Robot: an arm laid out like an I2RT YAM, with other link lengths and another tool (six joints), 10 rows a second.
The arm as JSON. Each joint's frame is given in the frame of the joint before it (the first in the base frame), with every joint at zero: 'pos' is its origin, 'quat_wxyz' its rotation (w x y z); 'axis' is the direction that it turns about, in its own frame. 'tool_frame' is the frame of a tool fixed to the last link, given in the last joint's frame.
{
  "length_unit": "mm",
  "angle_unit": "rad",
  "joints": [
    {
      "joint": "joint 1",
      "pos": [
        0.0,
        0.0,
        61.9
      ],
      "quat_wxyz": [
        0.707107,
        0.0,
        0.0,
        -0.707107
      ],
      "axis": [
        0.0,
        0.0,
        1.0
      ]
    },
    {
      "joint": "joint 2",
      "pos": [
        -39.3,
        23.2,
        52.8
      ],
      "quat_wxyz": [
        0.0,
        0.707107,
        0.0,
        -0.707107
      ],
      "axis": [
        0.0,
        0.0,
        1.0
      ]
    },
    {
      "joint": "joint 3",
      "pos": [
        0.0,
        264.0,
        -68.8
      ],
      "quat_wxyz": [
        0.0,
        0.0,
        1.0,
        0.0
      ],
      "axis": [
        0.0,
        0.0,
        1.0
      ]
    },
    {
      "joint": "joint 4",
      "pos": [
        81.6,
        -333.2,
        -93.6
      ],
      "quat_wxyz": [
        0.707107,
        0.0,
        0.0,
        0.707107
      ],
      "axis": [
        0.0,
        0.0,
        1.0
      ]
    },
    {
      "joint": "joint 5",
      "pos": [
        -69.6,
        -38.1,
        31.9
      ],
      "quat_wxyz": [
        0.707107,
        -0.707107,
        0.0,
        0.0
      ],
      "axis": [
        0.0,
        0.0,
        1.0
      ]
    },
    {
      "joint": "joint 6",
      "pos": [
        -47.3,
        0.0,
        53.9
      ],
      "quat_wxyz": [
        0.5,
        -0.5,
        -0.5,
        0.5
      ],
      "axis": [
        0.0,
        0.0,
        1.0
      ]
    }
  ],
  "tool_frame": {
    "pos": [
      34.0,
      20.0,
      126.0
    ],
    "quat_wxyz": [
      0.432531,
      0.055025,
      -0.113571,
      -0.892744
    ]
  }
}
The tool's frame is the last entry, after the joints.
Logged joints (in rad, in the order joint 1, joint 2, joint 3, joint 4, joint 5, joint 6), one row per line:
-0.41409, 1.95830, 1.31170, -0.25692, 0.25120, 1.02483
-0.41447, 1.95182, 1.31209, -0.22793, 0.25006, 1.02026
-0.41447, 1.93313, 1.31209, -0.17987, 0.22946, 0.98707
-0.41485, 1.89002, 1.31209, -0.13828, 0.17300, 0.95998
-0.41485, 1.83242, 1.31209, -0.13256, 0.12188, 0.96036
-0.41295, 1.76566, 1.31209, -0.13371, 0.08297, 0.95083
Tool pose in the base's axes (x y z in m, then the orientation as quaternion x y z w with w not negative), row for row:
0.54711, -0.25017, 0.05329, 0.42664, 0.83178, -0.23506, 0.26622
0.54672, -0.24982, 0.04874, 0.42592, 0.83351, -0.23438, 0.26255
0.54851, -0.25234, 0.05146, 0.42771, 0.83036, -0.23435, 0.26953
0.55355, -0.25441, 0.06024, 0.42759, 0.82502, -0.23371, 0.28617
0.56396, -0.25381, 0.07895, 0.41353, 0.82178, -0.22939, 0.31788
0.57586, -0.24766, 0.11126, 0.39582, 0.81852, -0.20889, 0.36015
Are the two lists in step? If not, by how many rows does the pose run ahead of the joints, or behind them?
The pose runs 2 rows behind the joints: the pose in row i belongs to the joints in row i - 2.
